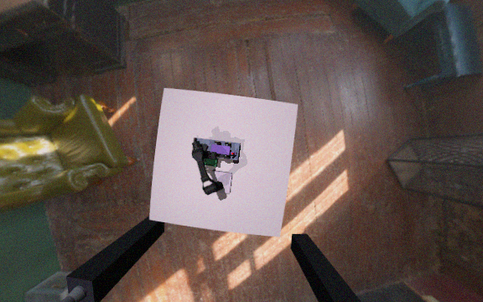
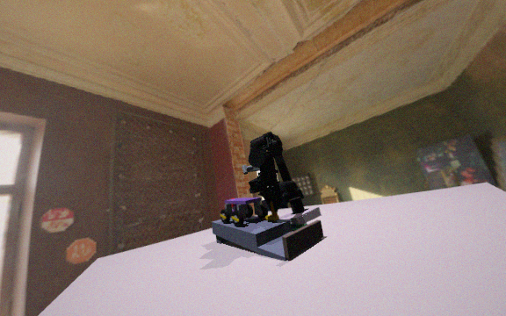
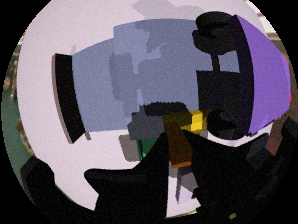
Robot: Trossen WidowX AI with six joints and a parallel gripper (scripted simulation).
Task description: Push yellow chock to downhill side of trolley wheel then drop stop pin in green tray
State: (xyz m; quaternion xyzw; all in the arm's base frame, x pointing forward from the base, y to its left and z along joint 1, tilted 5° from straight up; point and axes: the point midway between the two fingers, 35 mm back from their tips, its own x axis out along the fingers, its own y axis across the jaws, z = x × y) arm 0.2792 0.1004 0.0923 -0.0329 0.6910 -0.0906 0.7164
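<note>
The yellow chock is 2 cm to the right of my gripper tip and 1 cm below it. The rest, counted from my gripper tip: grey ramp (6 cm ahead, 9 cm to the left, 9 cm below); then purple-topped trolley (5 cm ahead, 12 cm to the right, 2 cm above); then green tray (7 cm behind, 1 cm to the right, 10 cm below).
</note>
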